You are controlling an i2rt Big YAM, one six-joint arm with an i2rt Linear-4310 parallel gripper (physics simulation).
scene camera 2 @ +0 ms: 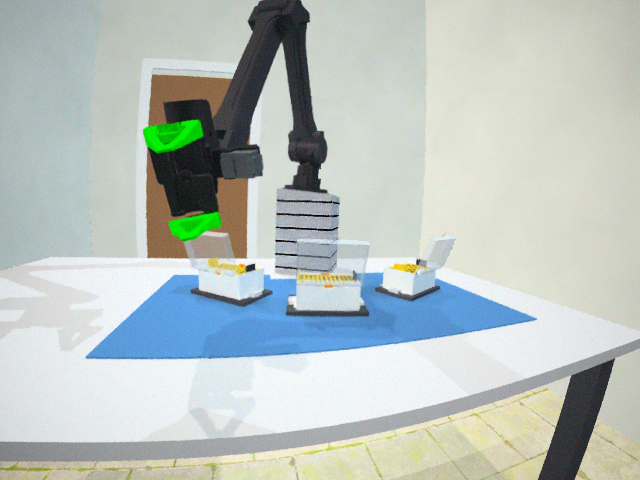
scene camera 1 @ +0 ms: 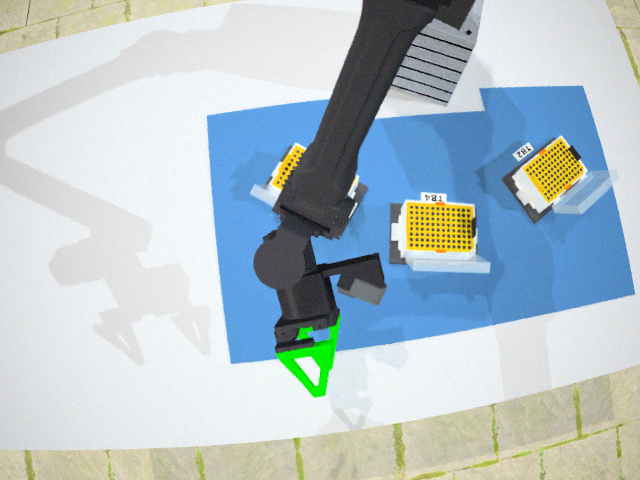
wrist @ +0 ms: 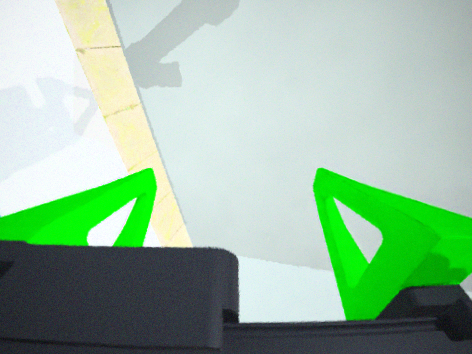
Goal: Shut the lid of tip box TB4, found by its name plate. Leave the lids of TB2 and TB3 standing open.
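Seen in the pictures: gripper, fingertip midpoint: (scene camera 2: 176, 197) (scene camera 1: 323, 382) (wrist: 235, 177); arm's base, link origin: (scene camera 2: 305, 192).
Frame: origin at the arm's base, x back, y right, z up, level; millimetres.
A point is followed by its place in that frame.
Tip box TB4 (scene camera 1: 434, 226) (scene camera 2: 328, 299) {y 96, x -384, z -218 mm}, white with a yellow tip rack, stands in the middle; its plate (scene camera 1: 433, 197) {y 58, x -281, z -246 mm} reads TB4. Its clear lid (scene camera 1: 451, 265) {y 112, x -418, z -104 mm} (scene camera 2: 333, 258) {y 108, x -420, z -133 mm} stands open, roughly upright, on the side away from the plate. TB2 (scene camera 1: 555, 170) (scene camera 2: 408, 282) is at the right, its lid (scene camera 1: 586, 193) {y -197, x -377, z -154 mm} (scene camera 2: 438, 251) {y -176, x -394, z -135 mm} open. The left box (scene camera 1: 287, 167) (scene camera 2: 231, 283) {y 259, x -265, z -208 mm}, partly hidden by the arm in scene camera 1, has its lid (scene camera 1: 263, 195) {y 341, x -233, z -105 mm} (scene camera 2: 210, 251) {y 300, x -271, z -140 mm} open; its name is unreadable. My green-fingered gripper (scene camera 1: 320, 390) {y 344, x -518, z -44 mm} (scene camera 2: 178, 191) {y 344, x -518, z -44 mm} (wrist: 235, 177) {y 344, x -518, z -44 mm} is open and empty, high above the table's front left, apart from the boxes.
The boxes stand on dark bases on a blue mat (scene camera 1: 258, 310) {y 404, x -373, z -248 mm} (scene camera 2: 155, 335) {y 393, x -396, z -248 mm} on the white table (scene camera 1: 103, 403) {y 728, x -454, z -251 mm} (scene camera 2: 103, 403) {y 427, x -545, z -251 mm}. A grey striped pedestal (scene camera 1: 434, 64) {y 3, x -91, z -112 mm} (scene camera 2: 307, 217) {y 21, x -79, z -78 mm} carries the arm behind the mat. The arm's forearm (scene camera 1: 351, 93) {y 245, x -278, z 257 mm} passes over the left box in scene camera 1.
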